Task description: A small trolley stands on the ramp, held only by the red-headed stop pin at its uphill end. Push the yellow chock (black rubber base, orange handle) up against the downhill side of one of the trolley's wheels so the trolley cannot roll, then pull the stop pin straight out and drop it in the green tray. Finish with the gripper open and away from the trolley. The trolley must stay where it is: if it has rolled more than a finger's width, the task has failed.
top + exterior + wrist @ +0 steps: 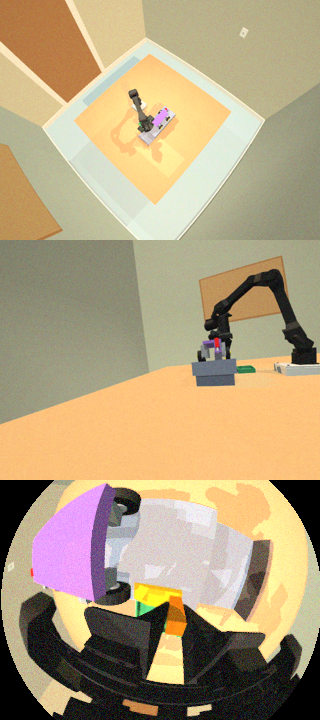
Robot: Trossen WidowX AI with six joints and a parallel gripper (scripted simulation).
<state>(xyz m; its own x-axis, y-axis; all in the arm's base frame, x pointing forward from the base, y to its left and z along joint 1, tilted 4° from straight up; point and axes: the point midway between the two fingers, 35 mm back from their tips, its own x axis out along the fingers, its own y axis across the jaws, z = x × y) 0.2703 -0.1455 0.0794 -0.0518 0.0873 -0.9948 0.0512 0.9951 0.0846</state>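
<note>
My gripper tip is 2 cm to the right of the yellow chock and 1 cm above it. The rest, counted from my gripper tip: red-headed stop pin: 5 cm ahead, 25 cm to the left, 4 cm above; grey ramp: 6 cm ahead, 13 cm to the left, 4 cm below; trolley: 6 cm ahead, 13 cm to the left, 2 cm above.
</note>
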